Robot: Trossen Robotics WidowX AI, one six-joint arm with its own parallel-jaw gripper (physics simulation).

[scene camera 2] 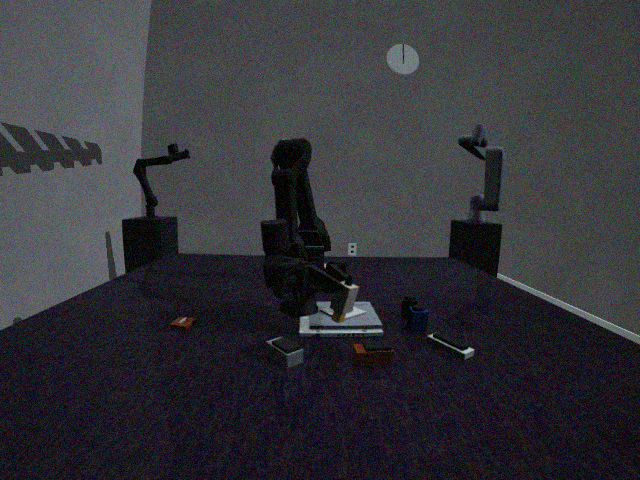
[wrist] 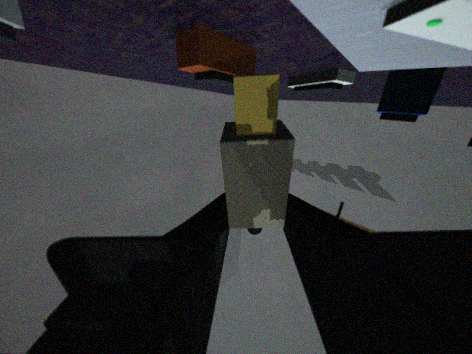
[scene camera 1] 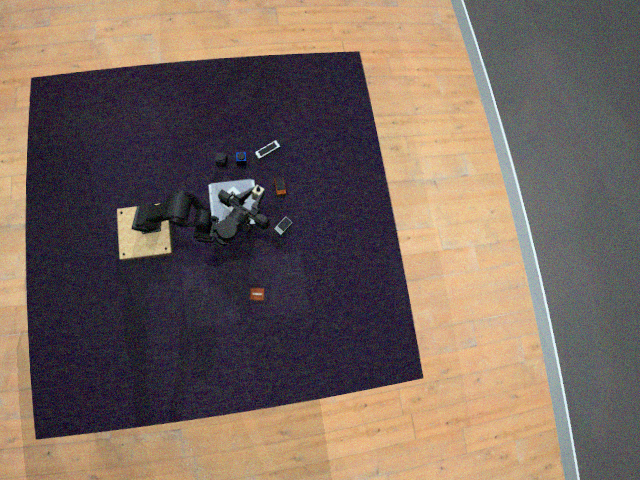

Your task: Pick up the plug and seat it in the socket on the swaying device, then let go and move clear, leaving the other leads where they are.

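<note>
The plug [scene camera 1: 257,191] [scene camera 2: 351,296] [wrist: 257,180] has a beige block body, a dark collar and a yellow tip. My gripper [scene camera 1: 253,193] [scene camera 2: 348,286] [wrist: 254,198] is shut on its beige body. The plug slants, with its yellow tip pointing down, over the front part of the swaying device [scene camera 1: 219,202] [scene camera 2: 373,322] [wrist: 345,35], a grey-white slab. In the scene camera 2 view the tip overlaps the white plate [scene camera 2: 357,312] on the slab. That plate [wrist: 450,25] shows a green dot in the wrist view. The socket opening is not visible, and I cannot tell whether the tip touches anything.
Around the device stand an orange block [scene camera 1: 280,187] [scene camera 2: 373,356] [wrist: 215,50], a grey block [scene camera 1: 283,225] [scene camera 2: 293,357], a long white block [scene camera 1: 267,149] [scene camera 2: 465,353], a blue block [scene camera 1: 240,156] [scene camera 2: 418,321] and a black block [scene camera 1: 221,159]. A flat orange piece [scene camera 1: 256,293] [scene camera 2: 182,322] lies apart.
</note>
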